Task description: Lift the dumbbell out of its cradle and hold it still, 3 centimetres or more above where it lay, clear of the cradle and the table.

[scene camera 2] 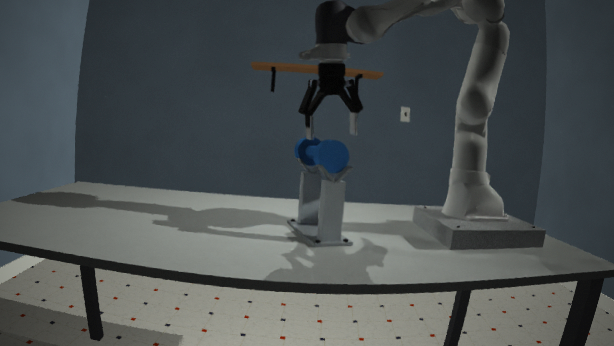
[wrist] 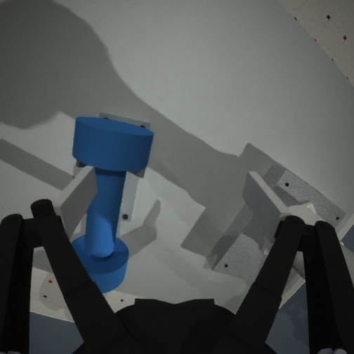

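Note:
A blue dumbbell (scene camera 2: pixel 332 156) (wrist: pixel 107 205) lies level across the two V-shaped tops of the grey cradle (scene camera 2: pixel 331 210) (wrist: pixel 130 197). In the wrist view its handle runs nearly up and down the picture, left of the middle, beside the left finger pad, which overlaps the handle's left edge. My gripper (scene camera 2: pixel 331 128) (wrist: pixel 171 181) is open, with nothing between its fingers. In the scene view it points down above the dumbbell, its fingertips a little higher than the discs. The dumbbell's underside and its contact with the cradle are partly hidden.
The cradle's base plate stands on the grey table (scene camera 2: pixel 410 265). The arm's grey base block (scene camera 2: pixel 495 237) (wrist: pixel 240 250) is on the right in both views. An orange shelf (scene camera 2: pixel 285 66) is on the wall behind the gripper, with an outlet (scene camera 2: pixel 405 114) to its right.

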